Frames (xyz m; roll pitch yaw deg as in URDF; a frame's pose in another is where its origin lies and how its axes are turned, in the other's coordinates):
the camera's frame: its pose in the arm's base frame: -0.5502 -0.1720 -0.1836 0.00 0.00 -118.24
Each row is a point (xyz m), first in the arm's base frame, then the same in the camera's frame.
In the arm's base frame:
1: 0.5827 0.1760 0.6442
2: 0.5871 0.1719 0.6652
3: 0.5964 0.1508 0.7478
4: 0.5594 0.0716 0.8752
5: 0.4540 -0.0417 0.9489
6: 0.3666 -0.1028 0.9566
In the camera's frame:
1: -0.8426 0.8334 0.8278
2: -0.8411 0.8392 0.8488
3: -0.8269 0.8574 0.9314
4: -0.7396 0.8623 1.0588
5: -0.5899 0.8230 1.1325
6: -0.4948 0.7749 1.1402

